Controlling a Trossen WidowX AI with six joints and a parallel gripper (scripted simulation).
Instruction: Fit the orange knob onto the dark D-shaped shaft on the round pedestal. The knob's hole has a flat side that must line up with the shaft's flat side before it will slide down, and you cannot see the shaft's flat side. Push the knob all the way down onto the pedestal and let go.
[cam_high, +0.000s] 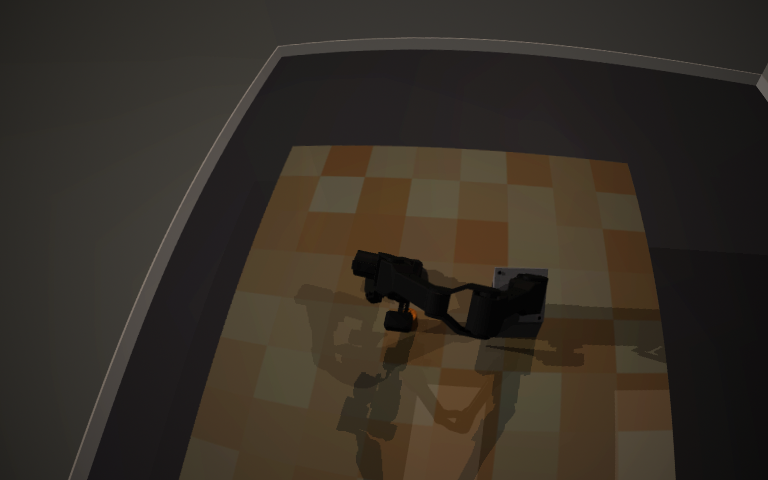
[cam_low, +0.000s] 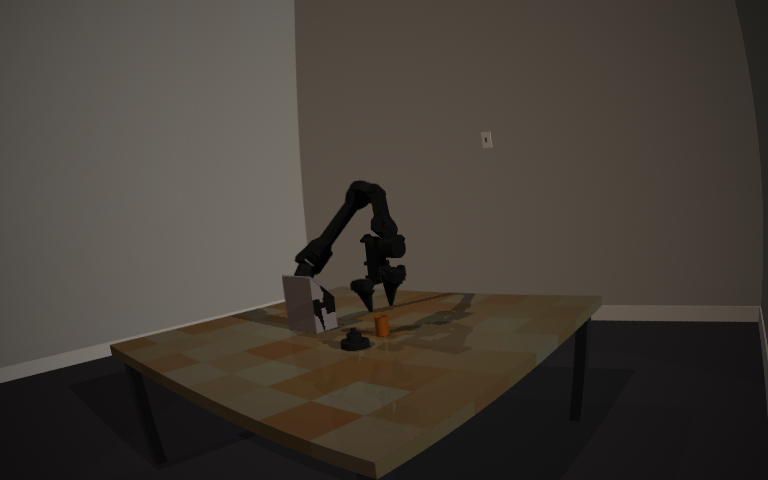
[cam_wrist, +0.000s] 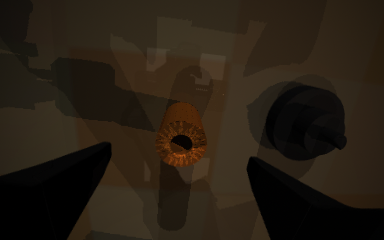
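My gripper tip is 60 mm above the orange knob. From my gripper tip the other things lie so: shaft pedestal: 10 mm ahead, 140 mm to the right, 50 mm below.
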